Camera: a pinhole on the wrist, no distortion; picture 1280 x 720 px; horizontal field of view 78.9 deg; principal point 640.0 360.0 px. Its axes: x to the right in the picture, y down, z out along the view. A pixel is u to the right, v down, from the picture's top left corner.
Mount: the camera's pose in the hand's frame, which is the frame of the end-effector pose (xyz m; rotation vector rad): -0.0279 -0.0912 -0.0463 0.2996 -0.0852 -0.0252
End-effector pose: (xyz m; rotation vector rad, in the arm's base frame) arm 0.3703 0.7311 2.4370 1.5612 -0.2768 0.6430
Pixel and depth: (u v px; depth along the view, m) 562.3 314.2 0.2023
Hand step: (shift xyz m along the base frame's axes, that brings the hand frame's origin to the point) 0.0664 -0.1330 -0.1678
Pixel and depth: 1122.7 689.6 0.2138
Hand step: 0.1541 -0.1637 -0.0085
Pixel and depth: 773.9 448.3 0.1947
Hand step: 0.0945 -0.1324 -0.1103
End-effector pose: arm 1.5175 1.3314 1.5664 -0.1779 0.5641 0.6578
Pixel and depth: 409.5 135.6 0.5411
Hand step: 0.2708 -0.2979 0.4653
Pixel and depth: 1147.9 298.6 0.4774
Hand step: 0.5146 0.0476 0.2160
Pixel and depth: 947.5 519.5 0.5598
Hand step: 0.4260 0.1331 0.3678
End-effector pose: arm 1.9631 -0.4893 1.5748 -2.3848 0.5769 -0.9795
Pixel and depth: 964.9 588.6 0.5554
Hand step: 0.5254 0.1527 -0.1957
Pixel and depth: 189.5 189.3 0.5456
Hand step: 0.1147 0.6094 -0.2538
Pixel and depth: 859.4 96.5 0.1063
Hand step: 0.0595 0.1418 0.0594
